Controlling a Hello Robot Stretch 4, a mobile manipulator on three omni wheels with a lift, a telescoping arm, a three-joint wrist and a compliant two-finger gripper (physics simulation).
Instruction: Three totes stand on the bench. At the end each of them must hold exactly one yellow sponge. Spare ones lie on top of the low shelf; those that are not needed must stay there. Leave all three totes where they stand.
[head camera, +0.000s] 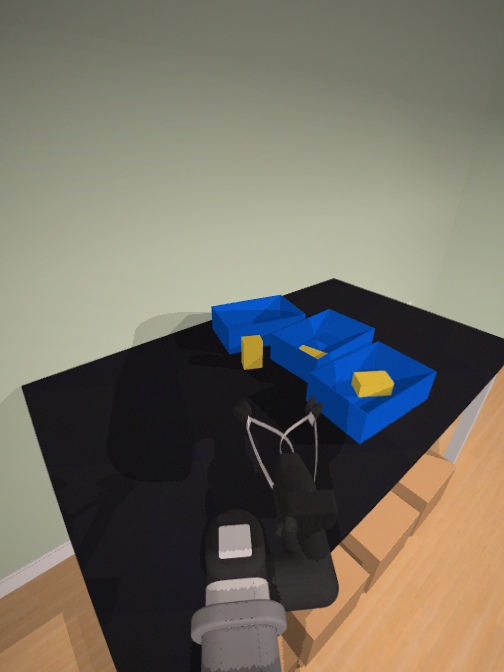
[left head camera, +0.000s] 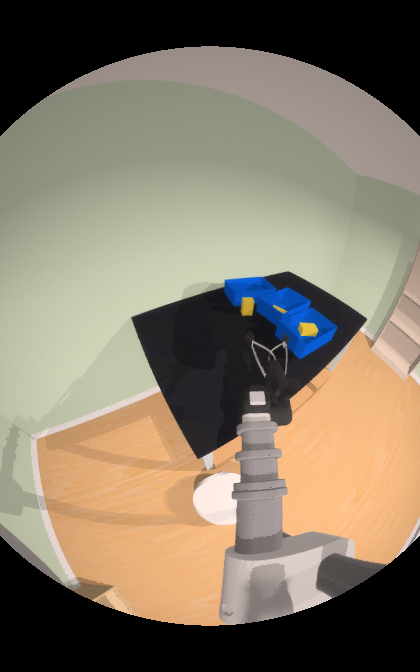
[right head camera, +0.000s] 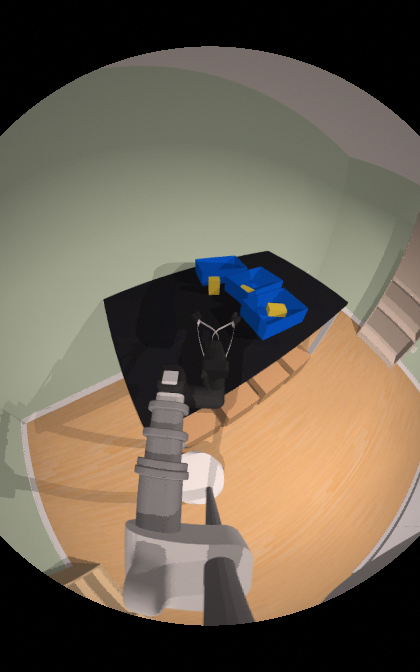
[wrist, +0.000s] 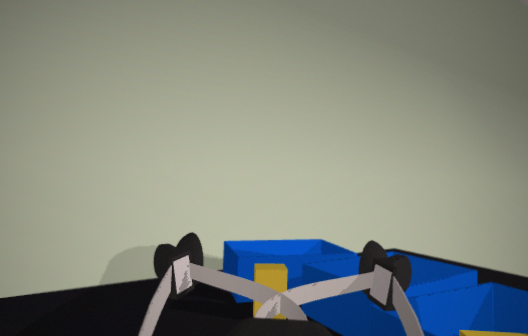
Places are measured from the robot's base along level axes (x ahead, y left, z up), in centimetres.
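Pixels of known places: gripper, fingertip midpoint: (head camera: 276, 401) (left head camera: 266, 333) (right head camera: 215, 312) (wrist: 280, 257); robot's base at its link origin: (left head camera: 222, 497) (right head camera: 195, 476).
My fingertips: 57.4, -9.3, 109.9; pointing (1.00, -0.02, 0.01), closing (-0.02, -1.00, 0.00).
Observation:
For each thing: its top centre in the pictures, then the offset to it from my fingertips, as dx, dy, dz. Level surfaces: height alone.
- black bench at its surface level: dz -21.3
- far tote at its top centre: (wrist: 286, 246) (head camera: 257, 310) (right head camera: 219, 262) (left head camera: 249, 283) +63.8, -3.2, -11.3
- middle tote at its top centre: (wrist: 389, 267) (head camera: 324, 331) (right head camera: 255, 277) (left head camera: 285, 298) +46.0, -23.9, -11.3
- partly hidden yellow sponge at its top centre: (head camera: 311, 353) (right head camera: 246, 289) +40.6, -18.8, -16.5
Three blue totes stand in a row on the black bench (head camera: 162, 542). The far tote (head camera: 230, 336) (left head camera: 235, 296) shows no sponge in the part of its inside that I see. A yellow sponge (head camera: 252, 352) (left head camera: 247, 306) (right head camera: 214, 285) (wrist: 270, 280) stands upright on the bench, outside and in front of that tote. The middle tote (head camera: 290, 352) holds a partly hidden yellow sponge (head camera: 313, 351) (right head camera: 247, 288). The near tote (head camera: 336, 412) holds one yellow sponge (head camera: 372, 383) (left head camera: 308, 329) (right head camera: 276, 310). My gripper (head camera: 277, 409) (left head camera: 267, 339) (right head camera: 216, 317) (wrist: 280, 257) is open and empty, above the bench, nearer me than the upright sponge.
Several light-brown boxes (head camera: 382, 523) show beside and below the bench's right edge. A white round object (left head camera: 215, 500) (right head camera: 205, 475) is on the floor near the arm. A pale stepped unit (left head camera: 400, 320) (right head camera: 392, 305) stands at the right. I cannot identify the low shelf with spares.

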